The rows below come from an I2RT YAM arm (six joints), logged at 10 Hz.
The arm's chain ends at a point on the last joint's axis. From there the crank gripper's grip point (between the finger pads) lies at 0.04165 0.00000 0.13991 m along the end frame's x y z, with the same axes.
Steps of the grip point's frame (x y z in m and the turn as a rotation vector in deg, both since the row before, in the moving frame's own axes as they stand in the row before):
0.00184 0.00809 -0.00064 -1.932 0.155 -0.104
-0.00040 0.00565 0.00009 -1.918 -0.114 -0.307
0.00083 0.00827 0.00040 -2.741 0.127 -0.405
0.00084 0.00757 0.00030 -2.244 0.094 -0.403
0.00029 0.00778 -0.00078 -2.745 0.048 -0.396
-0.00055 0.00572 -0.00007 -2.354 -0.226 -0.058
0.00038 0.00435 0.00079 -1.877 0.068 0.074
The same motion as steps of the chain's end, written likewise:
0.00146 0.00345 -0.00045 -1.932 0.155 -0.104
-0.00013 0.00119 0.00008 -1.918 -0.114 -0.307
0.00050 0.00188 0.00065 -2.741 0.127 -0.405
0.00059 0.00239 0.00047 -2.244 0.094 -0.403
0.00015 0.00137 -0.00059 -2.745 0.048 -0.396
0.00000 0.00001 -0.00012 -2.354 -0.226 -0.058
0.00022 -0.00029 0.00092 -1.877 0.068 0.074

